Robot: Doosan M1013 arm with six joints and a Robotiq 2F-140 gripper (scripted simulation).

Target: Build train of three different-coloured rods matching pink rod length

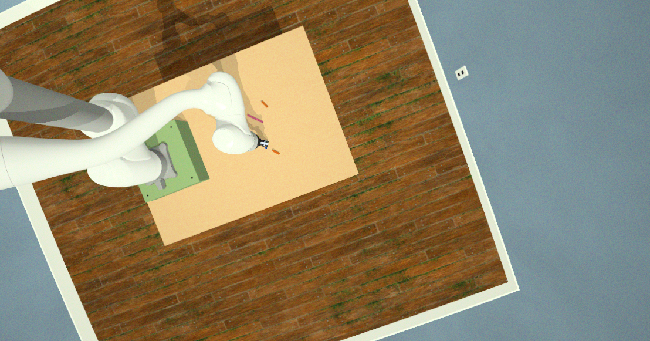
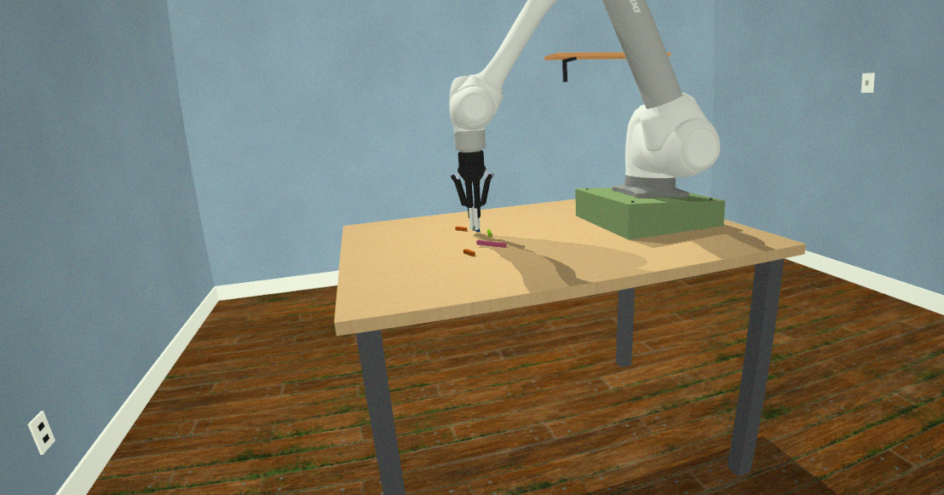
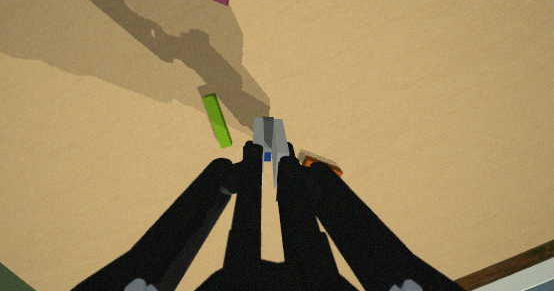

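Now: hand 30 mm above the grey rod. Round my hand: blue rod: 40 mm below, 30 mm to the right, 10 mm behind; then lime rod: 40 mm below, 40 mm behind, 20 mm to the left; then pink rod: 140 mm to the left, 40 mm below, 20 mm behind.
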